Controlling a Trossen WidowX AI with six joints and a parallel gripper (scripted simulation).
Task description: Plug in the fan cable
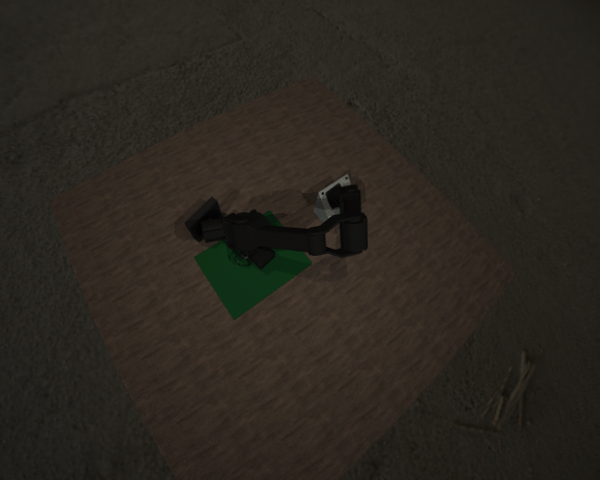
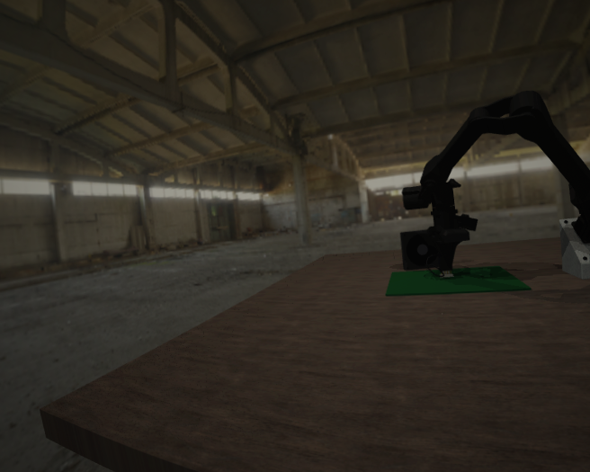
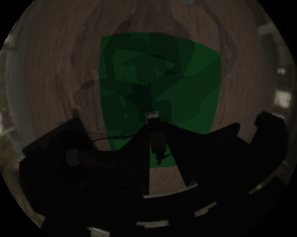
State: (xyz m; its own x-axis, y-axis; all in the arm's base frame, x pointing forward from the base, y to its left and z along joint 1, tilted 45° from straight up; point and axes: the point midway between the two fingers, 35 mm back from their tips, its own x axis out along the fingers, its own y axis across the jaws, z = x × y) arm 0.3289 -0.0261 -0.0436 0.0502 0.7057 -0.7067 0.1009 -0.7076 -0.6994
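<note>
My gripper tip is now 3 cm above the pale four-pin fan header and 1 cm short of it. Round my gripper tip: green board (5 cm below, 3 cm to the left, 1 cm ahead); black plug (1 cm ahead, 1 cm above); black fan (15 cm to the right, 5 cm ahead, 3 cm above).
</note>
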